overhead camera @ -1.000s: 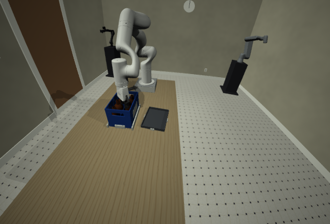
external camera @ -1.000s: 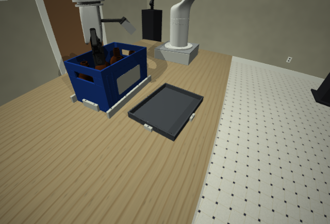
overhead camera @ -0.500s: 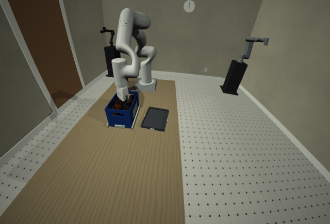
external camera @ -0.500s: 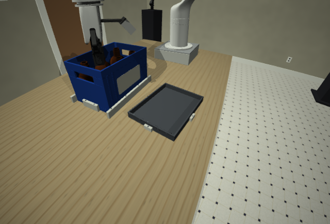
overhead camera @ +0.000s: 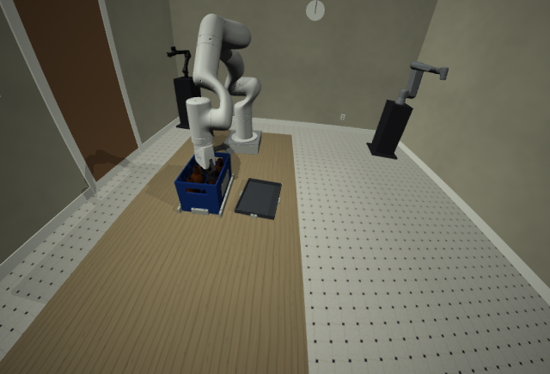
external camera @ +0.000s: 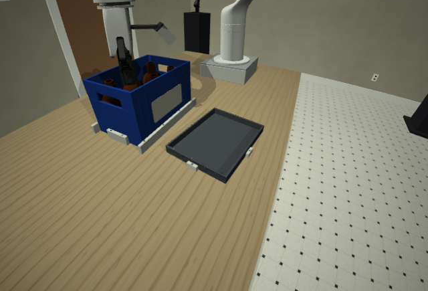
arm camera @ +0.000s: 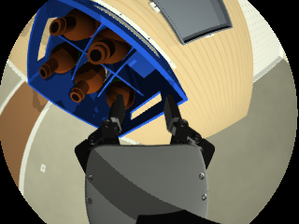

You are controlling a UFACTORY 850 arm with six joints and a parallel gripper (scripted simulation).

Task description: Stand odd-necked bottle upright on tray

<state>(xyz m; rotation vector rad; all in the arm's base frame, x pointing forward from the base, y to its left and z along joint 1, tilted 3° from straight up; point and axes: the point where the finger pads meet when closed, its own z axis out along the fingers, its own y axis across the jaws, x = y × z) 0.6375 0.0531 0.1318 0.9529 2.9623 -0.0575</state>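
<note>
Right now my hand is 9 cm past the bottle, 1 cm to the left of it and 11 cm above it. The rest, counted from my hand: dark grey tray 12 cm behind, 21 cm to the left, 19 cm below; then blue crate 8 cm behind, 6 cm to the right, 11 cm below.
</note>
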